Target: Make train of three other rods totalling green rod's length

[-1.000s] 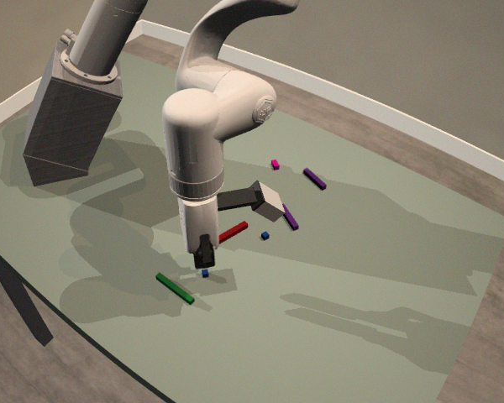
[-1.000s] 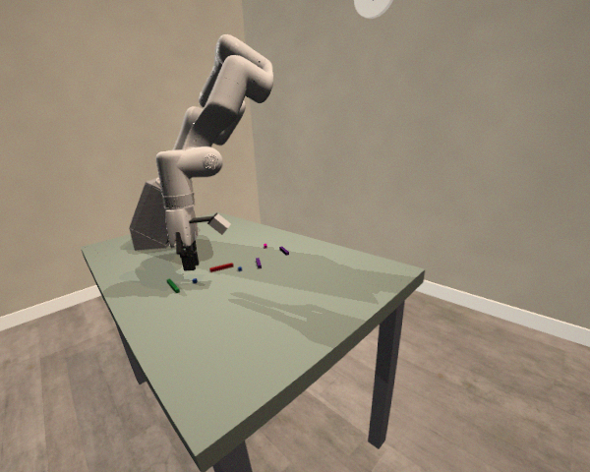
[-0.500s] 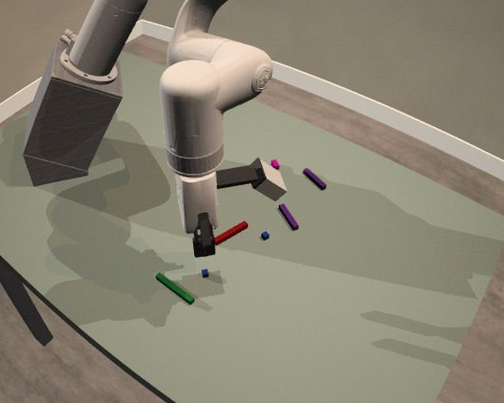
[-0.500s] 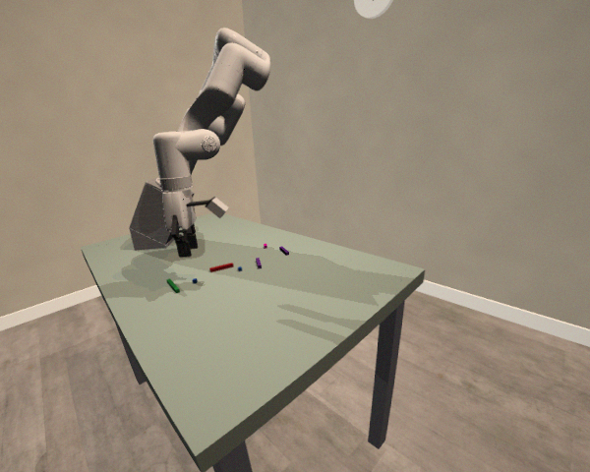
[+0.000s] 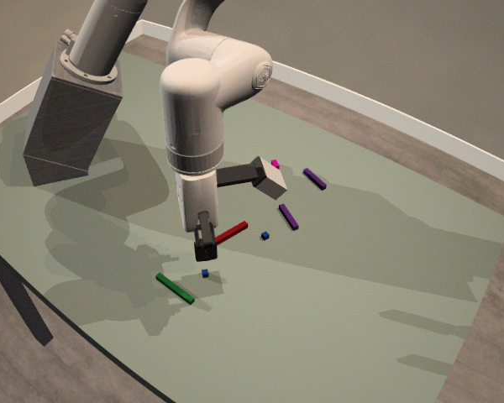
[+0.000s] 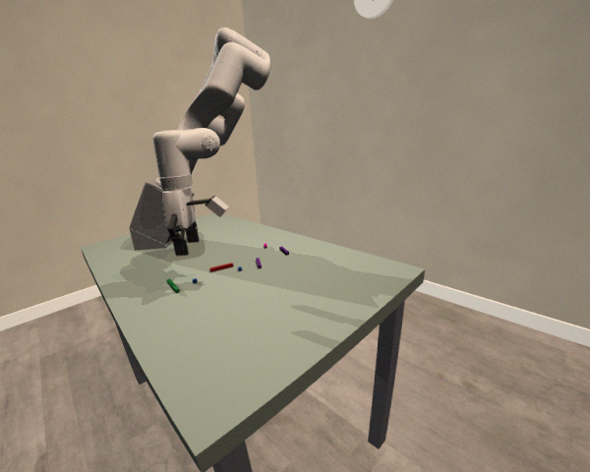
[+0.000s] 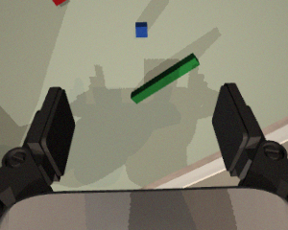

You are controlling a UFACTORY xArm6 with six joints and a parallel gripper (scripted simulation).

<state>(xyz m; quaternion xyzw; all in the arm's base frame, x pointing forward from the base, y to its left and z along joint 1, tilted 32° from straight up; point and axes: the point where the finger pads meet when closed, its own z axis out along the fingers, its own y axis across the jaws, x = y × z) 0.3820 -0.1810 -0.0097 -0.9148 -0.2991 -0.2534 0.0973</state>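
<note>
My hand is 180 mm to the right of the purple rod, 110 mm above it and 70 mm short of it. From my hand the other things lie so: red rod (110 mm below, 100 mm to the left, 10 mm behind); then green rod (110 mm below, 50 mm to the right, 30 mm behind); then magenta rod (300 mm to the left, 110 mm below, 20 mm behind).
</note>
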